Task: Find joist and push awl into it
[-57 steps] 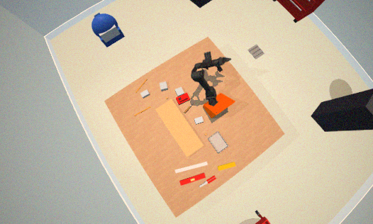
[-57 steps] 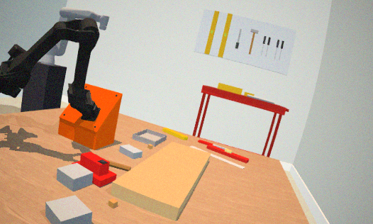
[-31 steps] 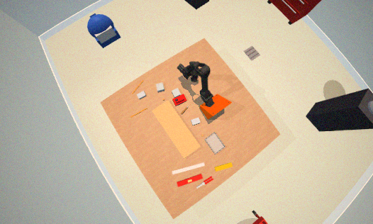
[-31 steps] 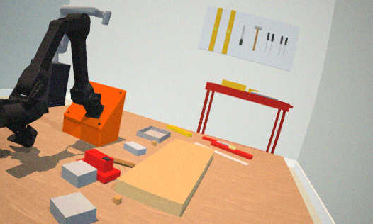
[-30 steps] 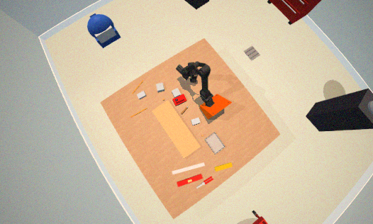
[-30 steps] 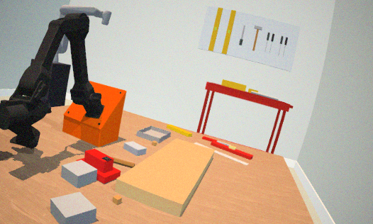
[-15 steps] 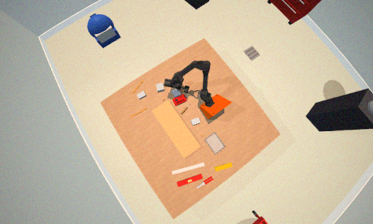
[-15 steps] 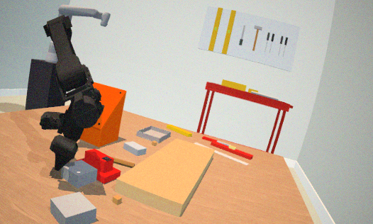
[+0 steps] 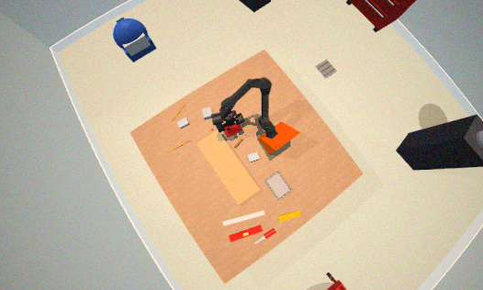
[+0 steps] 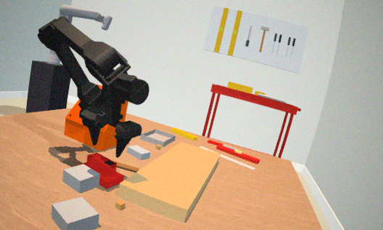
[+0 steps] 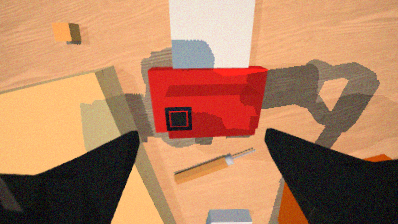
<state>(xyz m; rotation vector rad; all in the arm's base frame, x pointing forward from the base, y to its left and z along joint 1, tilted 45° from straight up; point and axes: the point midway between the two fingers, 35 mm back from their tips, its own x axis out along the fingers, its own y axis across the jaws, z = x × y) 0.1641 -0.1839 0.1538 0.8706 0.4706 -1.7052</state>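
My gripper tip is now 40 mm above the stud finder. Also, from my gripper tip: white strip: 360 mm ahead, 530 mm to the left, 90 mm below; then awl: 110 mm to the left, 80 mm below; then grey tray: 30 mm ahead, 530 mm to the left, 70 mm below.
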